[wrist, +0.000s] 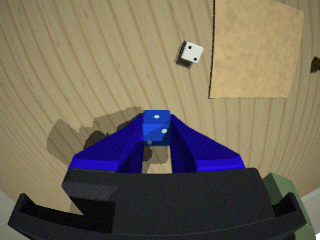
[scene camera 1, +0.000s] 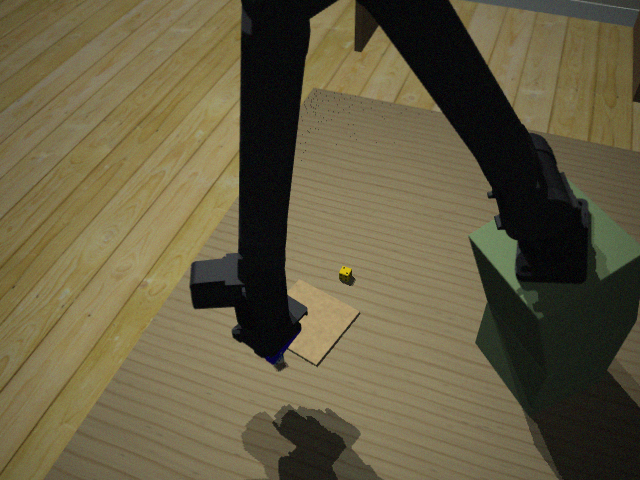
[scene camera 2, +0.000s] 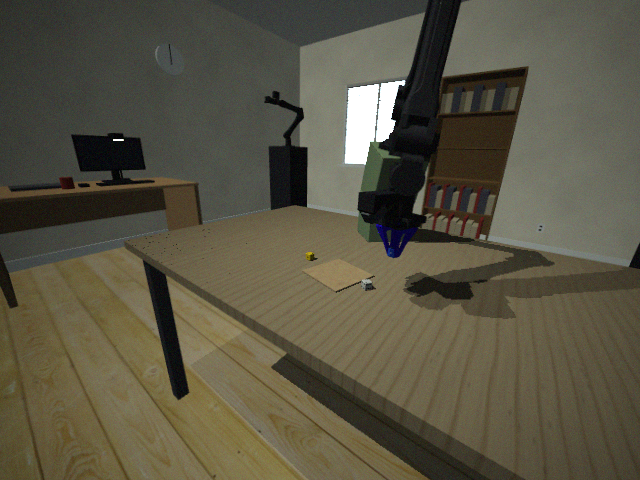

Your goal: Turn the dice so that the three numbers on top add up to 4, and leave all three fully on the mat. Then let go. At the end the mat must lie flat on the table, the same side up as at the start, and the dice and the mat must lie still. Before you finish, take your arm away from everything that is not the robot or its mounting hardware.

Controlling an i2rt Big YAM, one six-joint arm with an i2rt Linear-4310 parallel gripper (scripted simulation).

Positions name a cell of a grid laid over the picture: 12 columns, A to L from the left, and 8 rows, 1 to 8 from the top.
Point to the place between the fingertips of my gripper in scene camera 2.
H5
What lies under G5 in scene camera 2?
A tan mat.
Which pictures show my gripper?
The wrist view, scene camera 1 and scene camera 2: all of them.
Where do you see a blue die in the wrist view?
F5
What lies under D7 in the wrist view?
My gripper.
